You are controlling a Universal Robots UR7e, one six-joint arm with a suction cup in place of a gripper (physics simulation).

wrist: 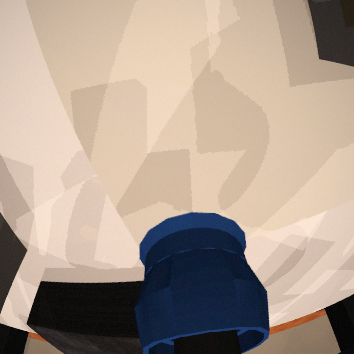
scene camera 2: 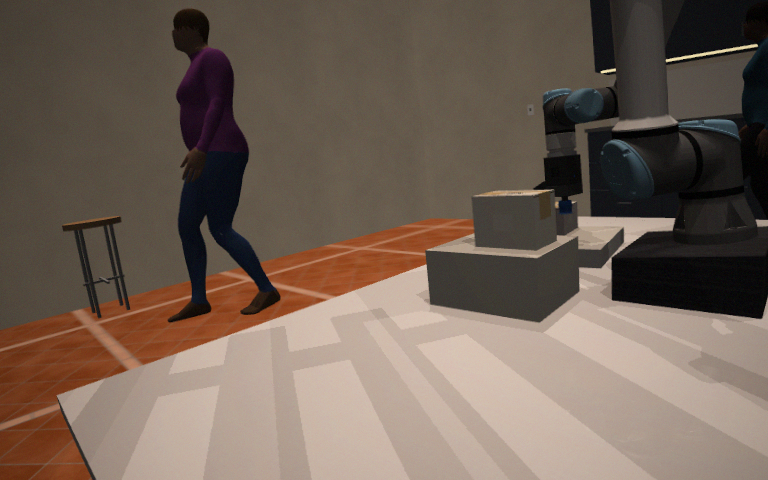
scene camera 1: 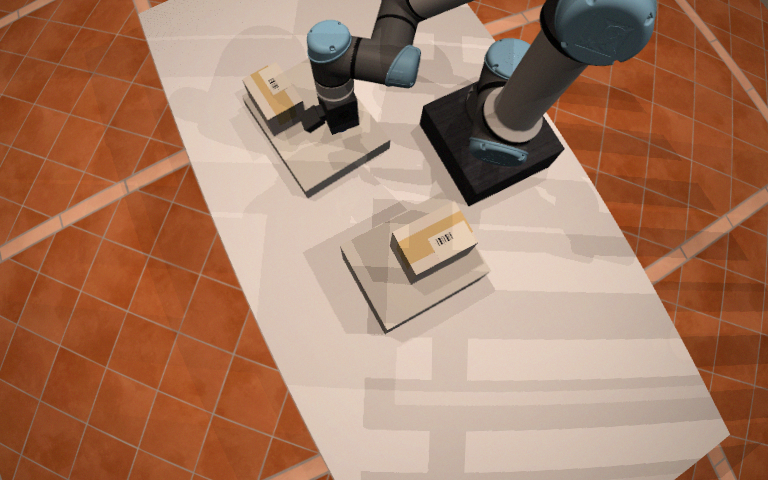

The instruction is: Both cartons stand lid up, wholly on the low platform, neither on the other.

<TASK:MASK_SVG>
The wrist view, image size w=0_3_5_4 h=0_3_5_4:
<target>my suction cup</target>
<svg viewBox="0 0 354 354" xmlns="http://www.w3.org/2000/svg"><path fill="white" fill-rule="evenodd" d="M148 229L139 243L139 259L144 265L144 279L134 306L135 321L143 354L174 354L173 345L162 341L205 332L248 329L237 335L241 353L258 346L268 338L267 291L247 263L244 254L246 247L245 233L234 220L213 212L187 212L168 217Z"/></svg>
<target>low platform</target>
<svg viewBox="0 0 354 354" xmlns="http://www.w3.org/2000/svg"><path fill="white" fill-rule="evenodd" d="M25 0L43 58L69 121L100 183L138 247L148 229L168 217L187 212L213 212L230 218L239 225L245 233L245 239L301 221L354 198L354 66L318 59L315 33L307 0Z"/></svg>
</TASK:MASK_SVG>
